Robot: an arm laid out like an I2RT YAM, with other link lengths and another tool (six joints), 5 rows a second.
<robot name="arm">
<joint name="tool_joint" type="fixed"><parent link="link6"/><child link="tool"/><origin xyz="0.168 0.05 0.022" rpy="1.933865 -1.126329 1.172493"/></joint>
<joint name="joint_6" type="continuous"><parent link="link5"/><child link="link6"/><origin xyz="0.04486 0 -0.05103"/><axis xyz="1 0 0"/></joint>
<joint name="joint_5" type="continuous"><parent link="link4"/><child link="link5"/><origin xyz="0.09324 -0.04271 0.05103"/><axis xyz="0 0 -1"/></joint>
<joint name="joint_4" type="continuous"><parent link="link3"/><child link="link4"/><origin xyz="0.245 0.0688 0.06"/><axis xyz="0 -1 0"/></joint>
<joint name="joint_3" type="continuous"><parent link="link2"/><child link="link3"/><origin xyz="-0.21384 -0.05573 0"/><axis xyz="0 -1 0"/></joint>
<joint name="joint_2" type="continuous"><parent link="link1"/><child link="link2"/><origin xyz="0.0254 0.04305 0.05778"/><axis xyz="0 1 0"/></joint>
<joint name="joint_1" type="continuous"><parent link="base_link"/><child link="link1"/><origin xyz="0 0 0.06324"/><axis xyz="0 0 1"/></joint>
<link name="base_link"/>
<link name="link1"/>
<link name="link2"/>
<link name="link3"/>
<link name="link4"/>
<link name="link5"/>
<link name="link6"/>
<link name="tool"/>
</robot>
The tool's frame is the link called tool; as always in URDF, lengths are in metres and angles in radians. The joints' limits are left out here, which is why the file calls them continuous.
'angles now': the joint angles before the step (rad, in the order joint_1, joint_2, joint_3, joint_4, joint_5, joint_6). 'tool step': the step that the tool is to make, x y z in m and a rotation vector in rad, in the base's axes. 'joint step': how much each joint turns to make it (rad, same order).
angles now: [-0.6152, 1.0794, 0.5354, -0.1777, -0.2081, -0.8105]
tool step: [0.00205, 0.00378, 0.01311, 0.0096, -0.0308, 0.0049]
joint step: [-0.0004, -0.0392, 0.0040, -0.0200, -0.0207, 0.0164]
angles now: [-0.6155, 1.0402, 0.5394, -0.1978, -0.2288, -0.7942]
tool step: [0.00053, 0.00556, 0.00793, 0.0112, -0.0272, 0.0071]
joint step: [0.0018, -0.0381, -0.0131, -0.0054, -0.0199, 0.0163]
